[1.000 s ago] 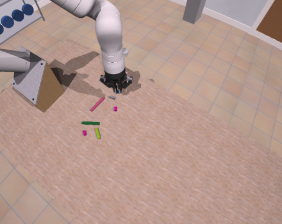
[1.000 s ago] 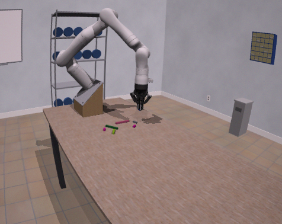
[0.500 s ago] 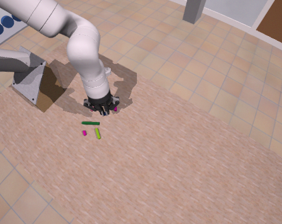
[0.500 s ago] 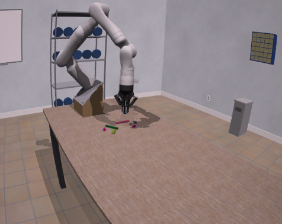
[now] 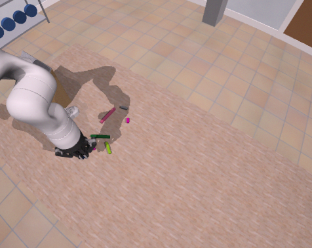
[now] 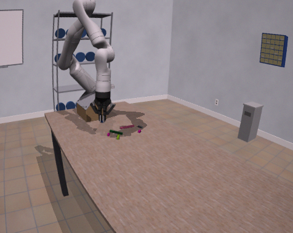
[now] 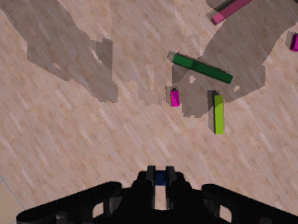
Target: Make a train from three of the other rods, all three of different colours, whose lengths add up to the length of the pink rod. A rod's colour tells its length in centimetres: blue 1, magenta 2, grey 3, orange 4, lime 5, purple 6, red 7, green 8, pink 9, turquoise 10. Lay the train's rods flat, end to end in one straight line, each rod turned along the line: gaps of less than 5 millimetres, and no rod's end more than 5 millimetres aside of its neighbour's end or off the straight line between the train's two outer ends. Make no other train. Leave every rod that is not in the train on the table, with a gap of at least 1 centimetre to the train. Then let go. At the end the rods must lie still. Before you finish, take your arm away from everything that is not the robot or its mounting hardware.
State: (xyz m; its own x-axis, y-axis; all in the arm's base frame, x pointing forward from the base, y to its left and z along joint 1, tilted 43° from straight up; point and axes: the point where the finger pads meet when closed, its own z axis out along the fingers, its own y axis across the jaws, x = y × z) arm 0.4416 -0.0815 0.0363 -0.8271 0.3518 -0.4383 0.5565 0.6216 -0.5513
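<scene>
My gripper is now 9 cm to the right of the lime rod and 12 cm above it. From my hand the other things lie so: green rod 6 cm behind, 10 cm to the left, 12 cm below; pink rod 11 cm behind, 19 cm to the left, 12 cm below; blue rod 2 cm below.
</scene>
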